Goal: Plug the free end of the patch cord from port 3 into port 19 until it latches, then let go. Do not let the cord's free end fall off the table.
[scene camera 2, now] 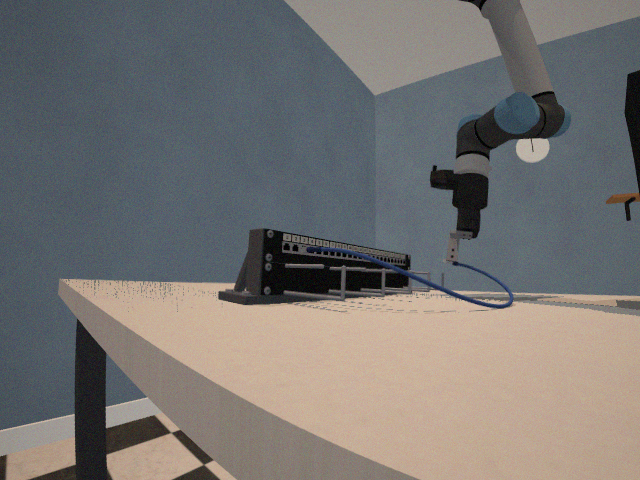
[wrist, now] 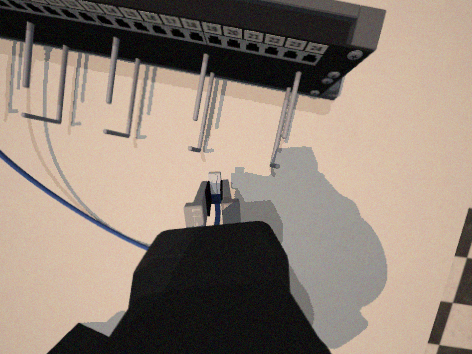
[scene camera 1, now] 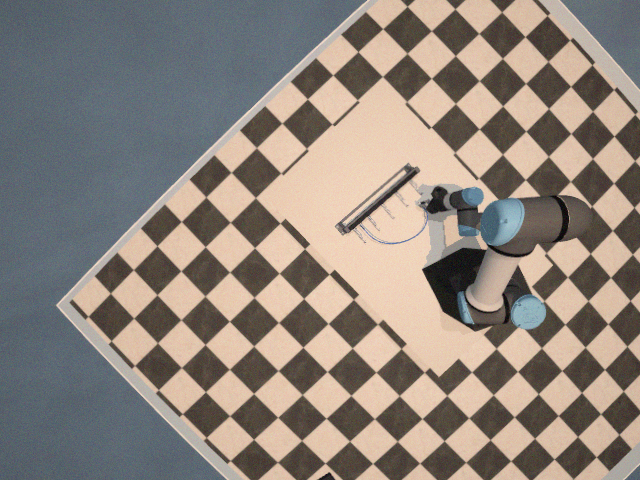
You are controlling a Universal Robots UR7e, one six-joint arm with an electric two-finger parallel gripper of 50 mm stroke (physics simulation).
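Places are measured from the arm's base along level axes (x ahead, y left, z up), in metres.
Pixels of known places: gripper, between the fingertips: (scene camera 2: 451, 261) (wrist: 215, 190) (scene camera 1: 421, 205).
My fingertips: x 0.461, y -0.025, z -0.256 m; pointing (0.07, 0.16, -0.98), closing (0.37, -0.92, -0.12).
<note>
Ahead of a thing's pixels: the offset from my fingertips to its top centre. "pt": to the spot under its first point. Level surfaces: height alone.
The black patch panel {dx +0.104, dy +0.153, dz +0.024 m} (scene camera 1: 383, 198) (scene camera 2: 273, 276) (wrist: 260, 67) stands on the table. The blue patch cord {pt dx -0.088, dy +0.227, dz -0.050 m} (scene camera 1: 391, 242) (scene camera 2: 439, 285) (wrist: 65, 201) has one end in a left-hand port, seemingly port 3, in the second scene view. It loops out to my gripper (scene camera 1: 423, 202) (scene camera 2: 452, 258) (wrist: 216, 194). The gripper is shut on the cord's free-end plug {dx +0.007, dy +0.002, dz +0.007 m} (wrist: 214, 183), whose clear tip sticks out toward the panel. It is in front of the panel, above the table and apart from the ports. Port 19 {pt dx +0.135, dy +0.043, dz -0.001 m} (wrist: 215, 40) is roughly straight ahead of the plug in the wrist view, with its opening uncovered.
Grey cable-guide bars (scene camera 2: 343, 282) (wrist: 202, 87) stick out from the panel's front below the port row. Some bars lie between the gripper and panel in the wrist view. The gripper's shadow (wrist: 330, 240) lies on the table {dz -0.077 m} (scene camera 1: 325, 170) (scene camera 2: 310, 356).
</note>
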